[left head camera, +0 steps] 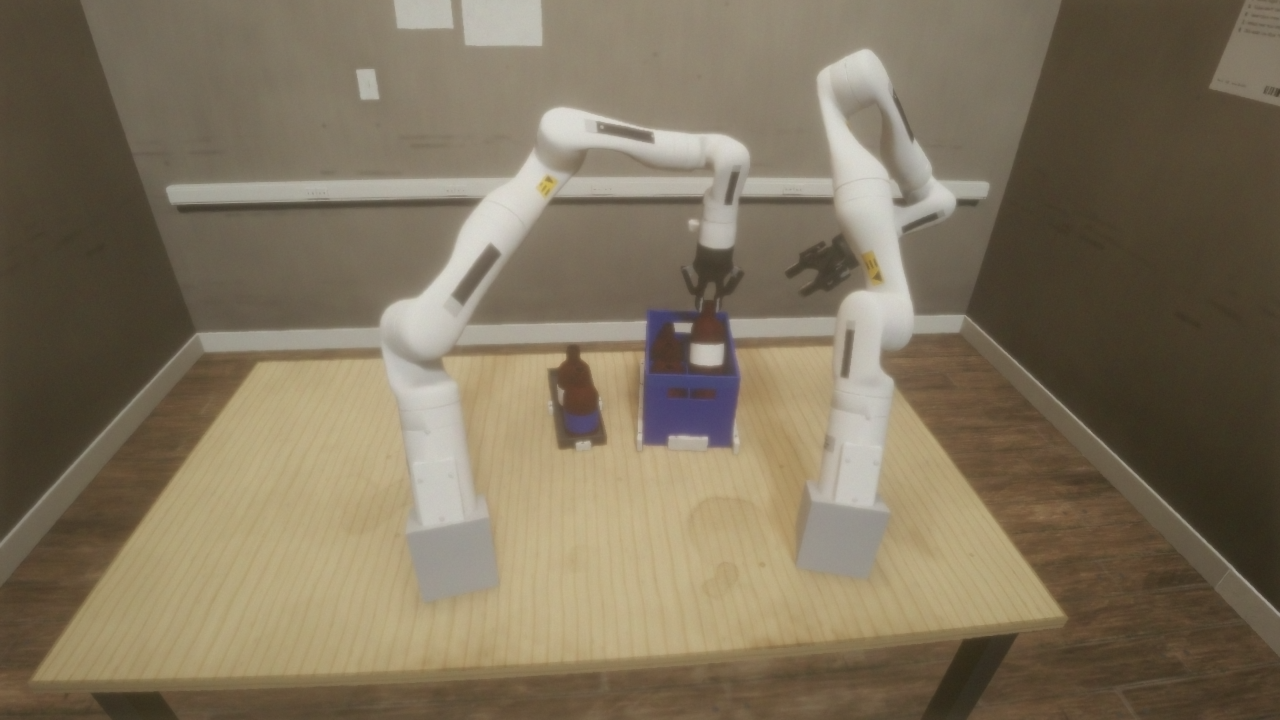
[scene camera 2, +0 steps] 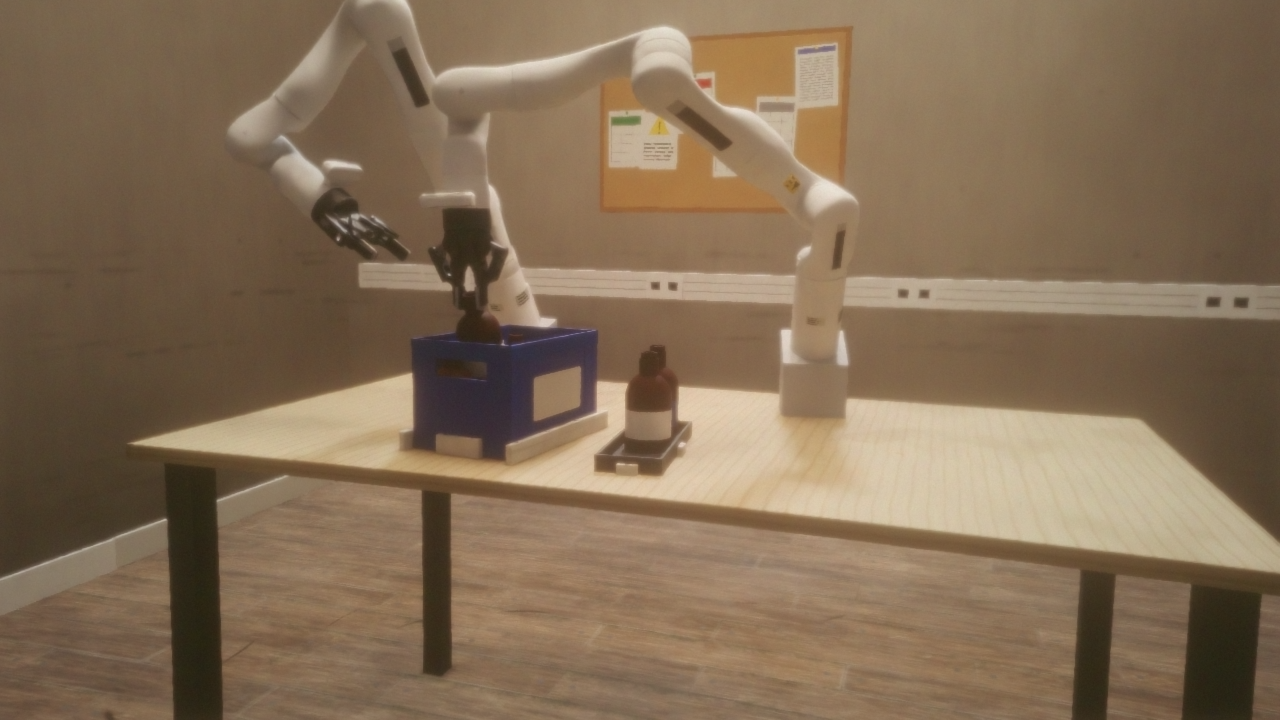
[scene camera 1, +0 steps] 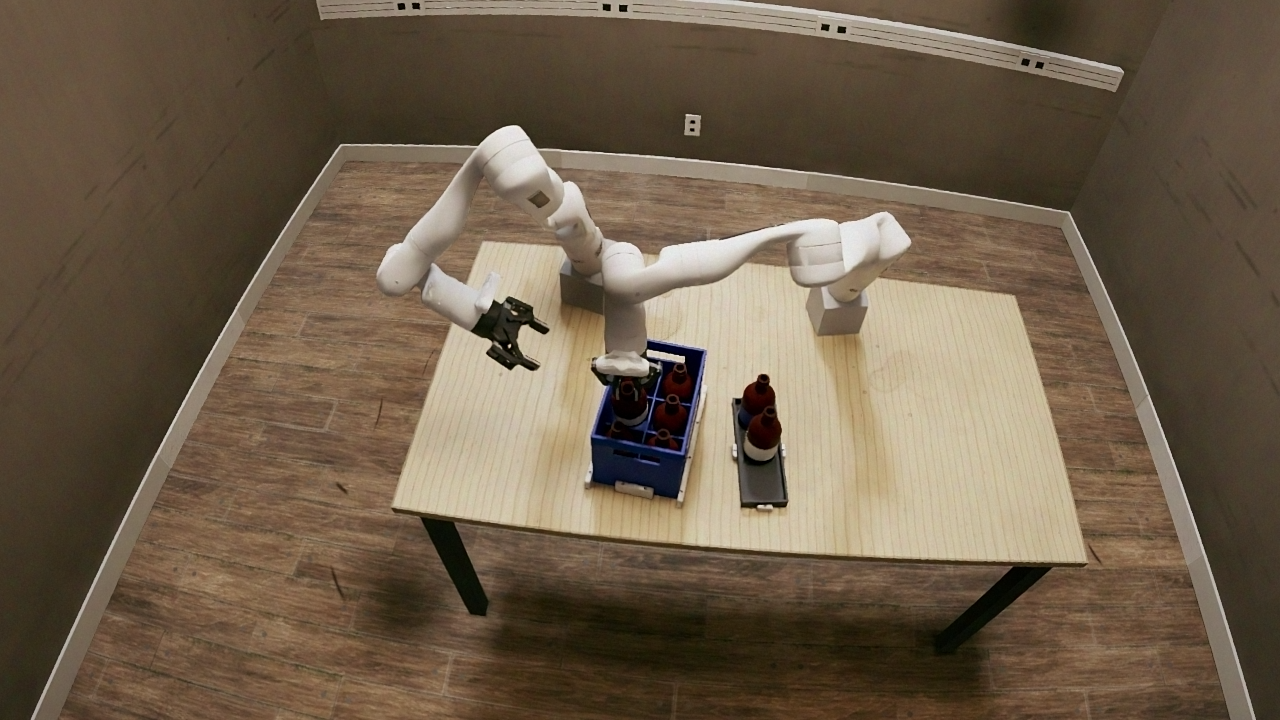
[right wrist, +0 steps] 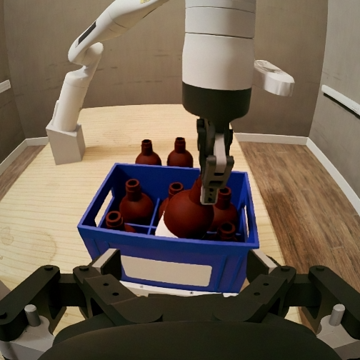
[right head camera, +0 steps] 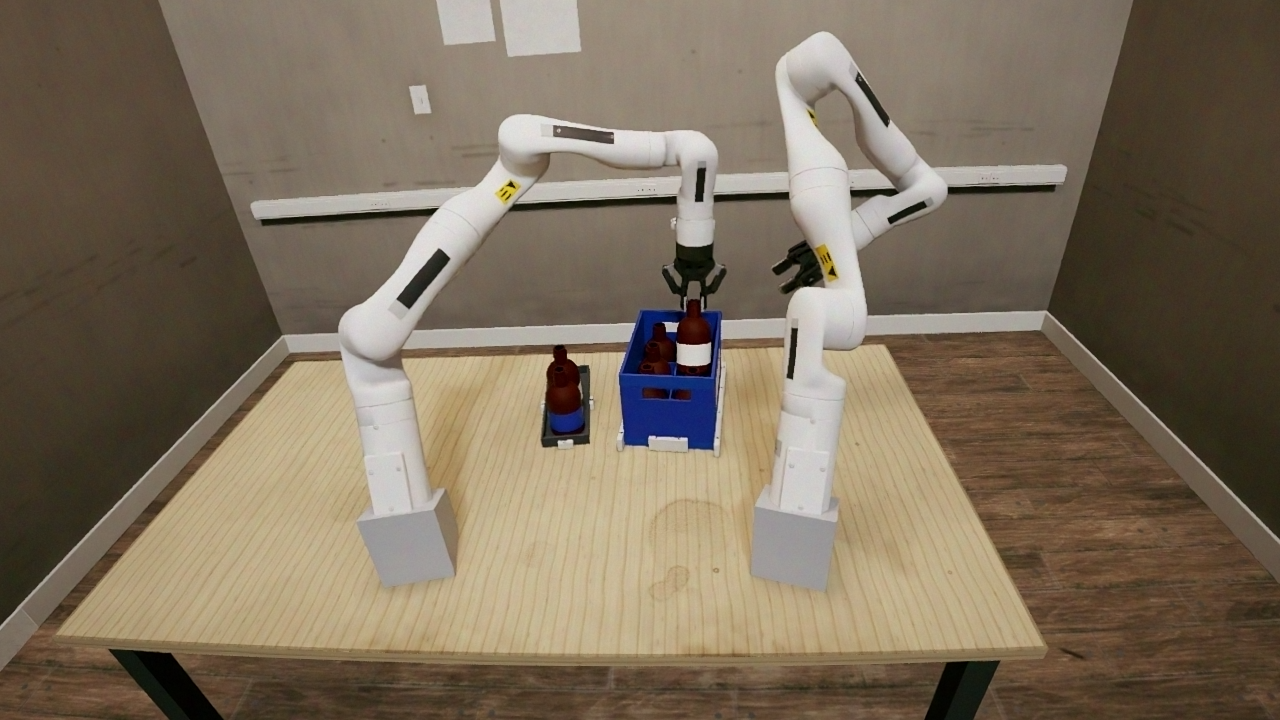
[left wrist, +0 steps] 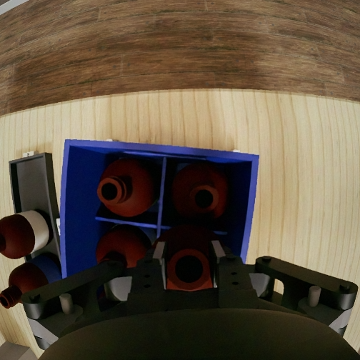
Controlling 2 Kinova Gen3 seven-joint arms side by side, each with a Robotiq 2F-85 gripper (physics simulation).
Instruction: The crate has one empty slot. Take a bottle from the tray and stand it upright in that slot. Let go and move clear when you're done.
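Seen in the pictures: left gripper, fingertip midpoint: (left head camera: 707, 311) (scene camera 2: 470, 309) (scene camera 1: 627, 396) (right head camera: 693, 310); right gripper, fingertip midpoint: (left head camera: 792, 284) (scene camera 2: 391, 257) (scene camera 1: 543, 349) (right head camera: 777, 281); left arm's base at its link origin: (left head camera: 447, 512) (scene camera 2: 813, 346) (scene camera 1: 843, 284) (right head camera: 403, 503); right arm's base at its link origin: (left head camera: 845, 495) (scene camera 1: 590, 257) (right head camera: 798, 502).
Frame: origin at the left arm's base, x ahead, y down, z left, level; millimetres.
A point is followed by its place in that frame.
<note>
My left gripper (left head camera: 708, 306) {z -515, x 445, y -87 mm} (right head camera: 691, 304) {z -515, x 445, y -87 mm} (scene camera 2: 469, 304) {z -515, x 445, y -87 mm} (left wrist: 188, 253) is shut on the neck of a brown white-labelled bottle (left head camera: 707, 344) {z -504, x 381, y -43 mm} (right head camera: 693, 340) {z -509, x 384, y -51 mm} (scene camera 1: 629, 407) {z -511, x 454, y -66 mm} (right wrist: 189, 214). The bottle is partly inside a middle slot of the blue crate (left head camera: 689, 411) {z -444, x 262, y 39 mm} (right head camera: 669, 416) {z -449, x 261, y 50 mm} (scene camera 1: 640, 470) {z -483, x 531, y 43 mm} (scene camera 2: 460, 402) {z -494, x 529, y 48 mm}, its shoulder above the rim; it leans in the right wrist view. Its base is hidden. Other brown bottles fill slots around it. The dark tray (scene camera 1: 762, 488) {z -220, x 515, y 125 mm} (left wrist: 32, 185) holds a white-labelled bottle (scene camera 1: 762, 434) {z -234, x 449, y 16 mm} (scene camera 2: 648, 398) {z -215, x 458, y 37 mm} and a blue-labelled bottle (right head camera: 564, 402) {z -238, x 301, y 29 mm}. My right gripper (right head camera: 781, 278) {z -680, x 400, y -166 mm} (scene camera 1: 541, 347) {z -680, x 400, y -166 mm} (scene camera 2: 389, 253) {z -680, x 400, y -166 mm} (right wrist: 183, 264) is open and empty.
White rails (right head camera: 667, 444) (scene camera 1: 633, 489) edge the crate's base on the wooden table (left head camera: 572, 555) {z -189, x 4, y 130 mm} (right head camera: 572, 555) {z -264, x -11, y 130 mm}. The right gripper hangs in the air beside the crate, on the side away from the tray. The left forearm reaches over the table to the crate.
</note>
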